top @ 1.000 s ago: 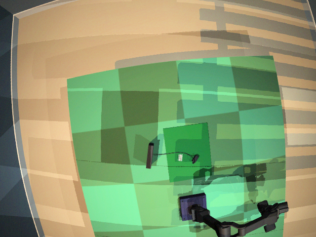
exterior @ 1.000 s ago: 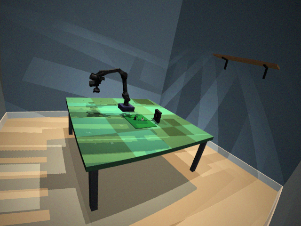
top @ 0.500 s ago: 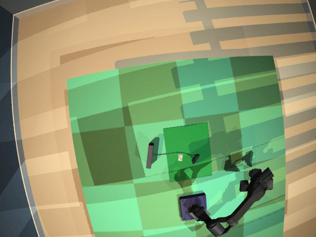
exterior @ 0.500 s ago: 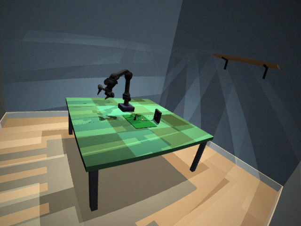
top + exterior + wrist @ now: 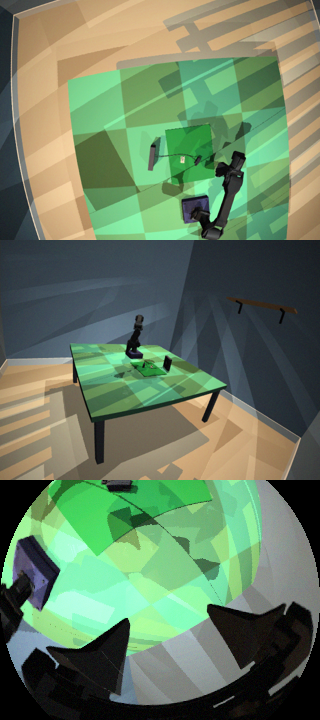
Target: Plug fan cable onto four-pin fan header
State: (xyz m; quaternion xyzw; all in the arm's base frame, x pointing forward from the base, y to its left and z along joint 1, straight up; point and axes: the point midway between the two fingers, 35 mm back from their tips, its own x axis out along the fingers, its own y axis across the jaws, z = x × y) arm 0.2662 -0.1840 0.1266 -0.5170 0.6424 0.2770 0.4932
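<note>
Right now the dark plug is 40 mm ahead of my gripper tip, 180 mm to the left of it and 130 mm below it. The rest, counted from my gripper tip: black fan (80 mm ahead, 410 mm to the left, 90 mm below); then white four-pin header (50 mm ahead, 260 mm to the left, 150 mm below); then green board (70 mm ahead, 210 mm to the left, 160 mm below).
</note>
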